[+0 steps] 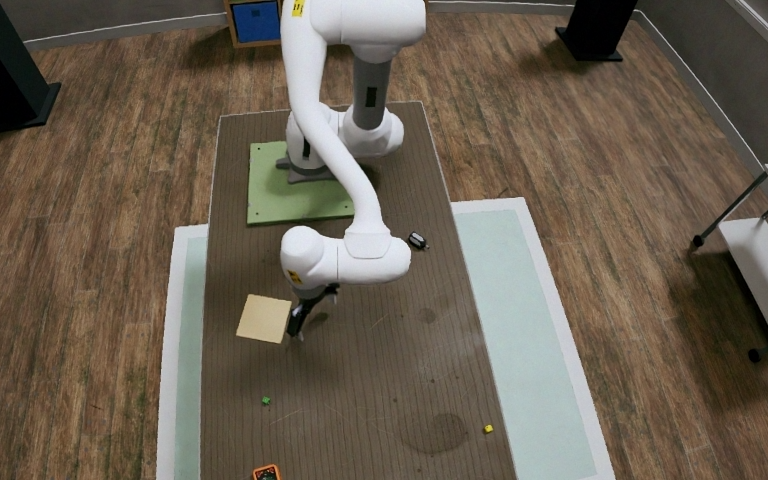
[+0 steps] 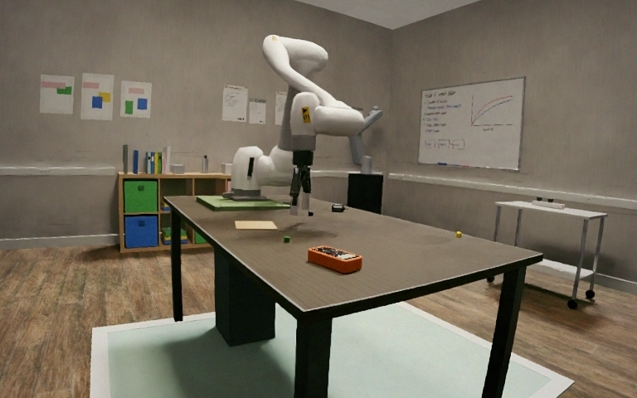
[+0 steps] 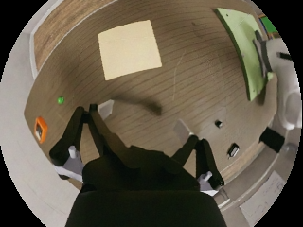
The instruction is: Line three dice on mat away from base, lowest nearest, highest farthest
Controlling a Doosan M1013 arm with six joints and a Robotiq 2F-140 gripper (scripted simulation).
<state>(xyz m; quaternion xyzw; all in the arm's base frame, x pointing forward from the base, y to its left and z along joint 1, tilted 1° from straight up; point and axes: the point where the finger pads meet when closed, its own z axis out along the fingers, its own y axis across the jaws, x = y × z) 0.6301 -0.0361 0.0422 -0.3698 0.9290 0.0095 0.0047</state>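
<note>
Right now the small dark die is 19 cm behind my hand, 16 cm to the left of it and 5 cm below it. From my hand the other things lie so: small black object (36 cm to the left, 24 cm behind, 4 cm below); mat (16 cm to the right, 6 cm below, 4 cm behind); green die (21 cm ahead, 17 cm to the right, 5 cm below).
</note>
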